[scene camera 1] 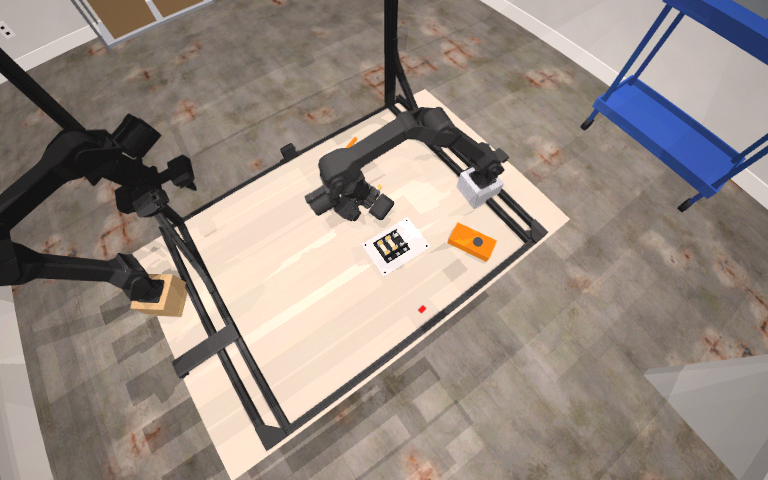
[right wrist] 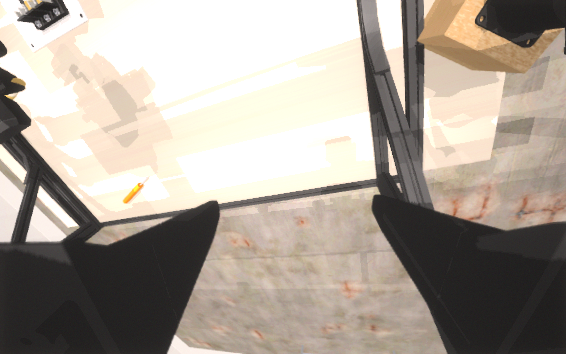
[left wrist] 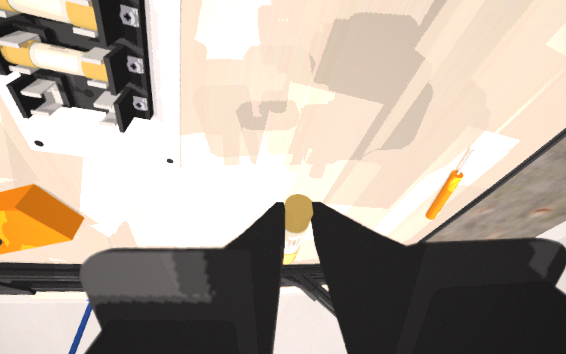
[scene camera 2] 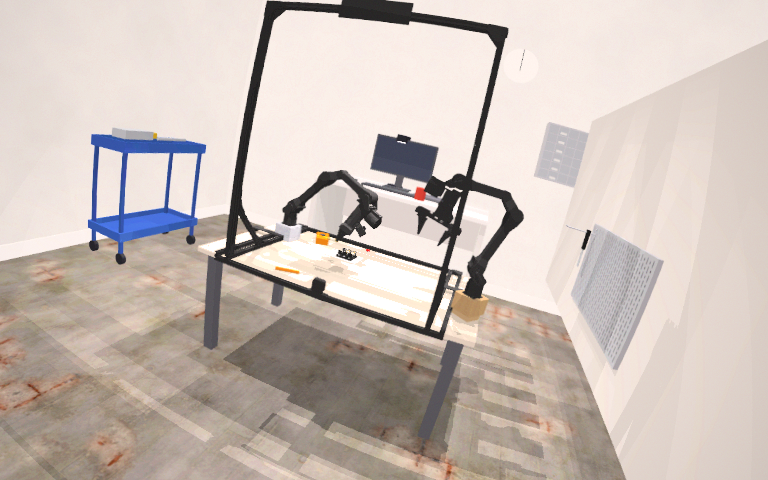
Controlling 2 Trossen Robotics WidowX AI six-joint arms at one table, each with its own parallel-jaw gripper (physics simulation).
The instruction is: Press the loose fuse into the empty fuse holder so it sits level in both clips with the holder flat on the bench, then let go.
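Where they show: left gripper, fingertip midpoint: (scene camera 1: 369,195) (right wrist: 19,84) (left wrist: 297,210) (scene camera 2: 336,240); right gripper, fingertip midpoint: (scene camera 1: 180,196) (right wrist: 296,204) (scene camera 2: 427,240); left arm's base, origin of the base link: (scene camera 1: 482,178) (scene camera 2: 289,224); right arm's base, origin of the base link: (scene camera 1: 151,291) (scene camera 2: 472,295).
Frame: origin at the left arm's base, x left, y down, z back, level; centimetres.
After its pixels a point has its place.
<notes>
The black fuse holder (scene camera 1: 387,253) (scene camera 2: 346,255) {x 0.8, y 5.7, z -36.2 cm} (left wrist: 148,55) {x -0.3, y 7.3, z -35.7 cm} sits on a white plate (scene camera 1: 417,242) {x 6.2, y 7.4, z -27.2 cm} (left wrist: 100,145) {x 3.8, y 7.5, z -26.5 cm} that lies flat on the bench. Two fuses, one of them the near fuse (left wrist: 55,57) {x 3.6, y 4.5, z -35.3 cm}, sit in its clips; the end row has empty metal clips (left wrist: 42,88) {x 5.0, y 4.9, z -32.8 cm}. My left gripper (left wrist: 297,210) {x -9.7, y -3.1, z -34.8 cm} is shut on the loose fuse (scene camera 1: 379,187) {x -10.3, y -3.9, z -31.2 cm} (left wrist: 291,243) {x -10.1, y -4.0, z -33.0 cm} (right wrist: 18,81) {x -9.4, y -3.3, z -35.4 cm}, above the bench and off to one side of the holder, apart from it. The fuse's near end cap faces the left wrist camera. My right gripper (scene camera 2: 430,238) {x -22.9, y -19.4, z -79.3 cm} (right wrist: 296,204) {x -22.9, y -19.4, z -79.3 cm} is open and empty, raised far from the holder.
An orange block (scene camera 1: 461,238) {x 12.6, y 4.7, z -15.9 cm} (scene camera 2: 322,238) {x 10.1, y 4.6, z -15.8 cm} (left wrist: 55,207) {x 9.3, y 6.8, z -16.7 cm} lies near the plate. An orange screwdriver (scene camera 2: 287,270) {x -38.0, y 6.9, z -29.5 cm} (left wrist: 442,197) {x -36.7, y 6.6, z -29.5 cm} (right wrist: 133,193) {x -37.1, y 6.4, z -30.4 cm} lies near the bench edge. A small red block (scene camera 1: 421,309) {x 24.5, y 7.1, z -37.2 cm} lies by the opposite edge. Black frame rails border the bench.
</notes>
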